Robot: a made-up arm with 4 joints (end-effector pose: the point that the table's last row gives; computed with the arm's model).
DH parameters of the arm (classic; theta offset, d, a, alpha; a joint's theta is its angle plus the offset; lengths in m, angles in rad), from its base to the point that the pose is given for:
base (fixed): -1.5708 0.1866 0 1.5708
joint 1: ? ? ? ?
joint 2: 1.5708 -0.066 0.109 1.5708
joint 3: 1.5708 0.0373 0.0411 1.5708
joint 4: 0 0.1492 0.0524 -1.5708
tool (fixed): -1.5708 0.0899 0 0
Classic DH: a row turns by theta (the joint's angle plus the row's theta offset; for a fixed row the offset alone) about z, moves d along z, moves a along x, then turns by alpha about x.
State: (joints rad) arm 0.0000 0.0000 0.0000 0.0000
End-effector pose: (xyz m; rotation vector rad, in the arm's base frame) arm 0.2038 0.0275 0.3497 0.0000 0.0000 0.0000
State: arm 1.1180 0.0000 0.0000 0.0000
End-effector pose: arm 0.2038 0.1587 0.2332 -1.1180 0.0000 0.0000
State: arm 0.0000 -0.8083 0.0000 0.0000
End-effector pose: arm 0.0320 0.0275 0.4971 0.0000 -0.8083 0.0000
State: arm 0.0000 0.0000 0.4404 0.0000
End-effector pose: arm 0.1497 0.0822 0.3497 0.0000 0.0000 0.4404
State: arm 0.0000 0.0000 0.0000 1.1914
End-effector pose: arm 0.2038 -0.0890 0.3418 1.1914 0.0000 0.0000
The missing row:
joint 1: 1.5708 0.0544 0.0359 -1.5708
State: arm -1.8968 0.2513 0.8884 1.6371
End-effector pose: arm 0.2023 -0.0588 0.1846 -2.3917 -0.1570 -1.2050
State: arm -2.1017 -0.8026 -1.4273 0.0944
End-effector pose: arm -0.0003 -0.1407 -0.1297 2.1895 1.0400 -1.7039
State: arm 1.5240 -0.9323 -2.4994 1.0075
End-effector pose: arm -0.1672 0.0943 0.3410 0.8684 -2.1718 -0.3044
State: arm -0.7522 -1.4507 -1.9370 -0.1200
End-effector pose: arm -0.1555 -0.3149 0.1683 1.7892 -0.2203 -1.9713
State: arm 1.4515 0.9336 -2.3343 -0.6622
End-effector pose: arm 0.0693 -0.0355 0.4533 1.4318 0.4293 2.3242
